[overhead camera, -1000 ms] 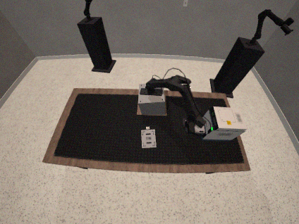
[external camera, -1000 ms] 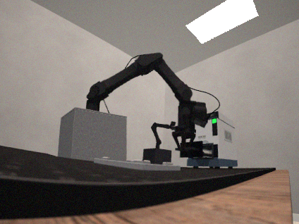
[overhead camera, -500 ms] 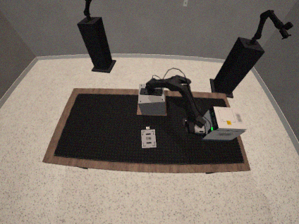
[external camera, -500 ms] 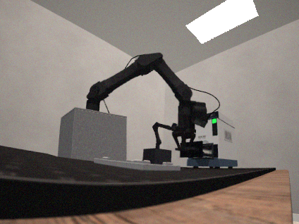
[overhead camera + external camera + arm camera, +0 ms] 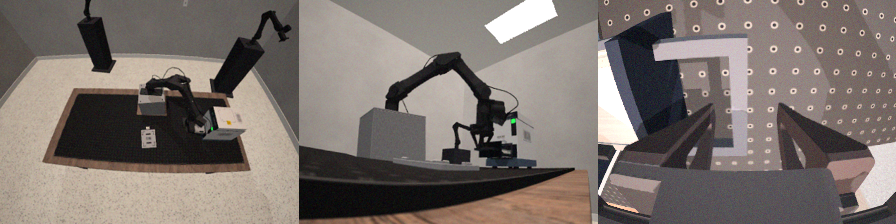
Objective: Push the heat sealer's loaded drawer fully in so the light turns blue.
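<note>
The sealer drawer is 120 mm to the left of my hand, 20 mm below it and 10 mm behind it.
</note>
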